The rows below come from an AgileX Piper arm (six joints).
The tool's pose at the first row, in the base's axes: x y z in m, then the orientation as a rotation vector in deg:
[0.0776 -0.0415 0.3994 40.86 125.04 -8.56]
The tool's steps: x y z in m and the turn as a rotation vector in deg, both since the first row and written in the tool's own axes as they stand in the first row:
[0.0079 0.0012 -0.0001 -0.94 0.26 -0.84]
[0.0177 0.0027 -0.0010 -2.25 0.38 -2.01]
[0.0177 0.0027 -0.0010 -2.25 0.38 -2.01]
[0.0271 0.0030 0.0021 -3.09 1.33 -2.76]
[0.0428 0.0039 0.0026 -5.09 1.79 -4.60]
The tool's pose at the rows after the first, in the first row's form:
[0.0742 -0.0370 0.3938 39.48 125.54 -7.87]
[0.0694 -0.0311 0.3873 37.50 125.99 -7.00]
[0.0694 -0.0311 0.3873 37.50 125.99 -7.00]
[0.0669 -0.0277 0.3783 36.40 127.09 -6.14]
[0.0598 -0.0202 0.3665 33.35 127.98 -4.73]

